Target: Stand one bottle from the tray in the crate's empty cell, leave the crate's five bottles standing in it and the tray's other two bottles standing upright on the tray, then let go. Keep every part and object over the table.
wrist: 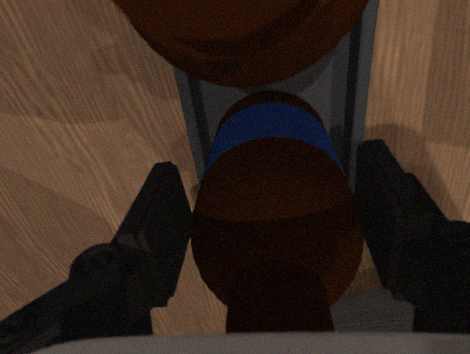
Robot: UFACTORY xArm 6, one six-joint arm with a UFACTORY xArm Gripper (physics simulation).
Scene:
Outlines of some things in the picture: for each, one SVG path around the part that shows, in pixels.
My gripper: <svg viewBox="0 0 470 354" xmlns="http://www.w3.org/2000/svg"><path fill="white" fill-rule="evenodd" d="M470 222L448 221L413 173L404 172L382 139L366 140L363 142L363 145L358 145L354 195L357 219L383 288L391 291L394 301L407 301L414 306L412 333L284 332L153 335L150 310L155 307L167 307L169 297L173 297L192 232L193 217L177 165L173 165L170 161L155 163L111 243L97 244L81 252L71 264L68 280L0 322L0 354L470 354Z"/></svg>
A white-labelled bottle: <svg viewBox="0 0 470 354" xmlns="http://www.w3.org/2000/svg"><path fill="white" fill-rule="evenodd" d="M111 0L126 16L148 46L170 65L200 81L229 88L255 88L272 85L307 70L323 59L344 39L370 2L370 0Z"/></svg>

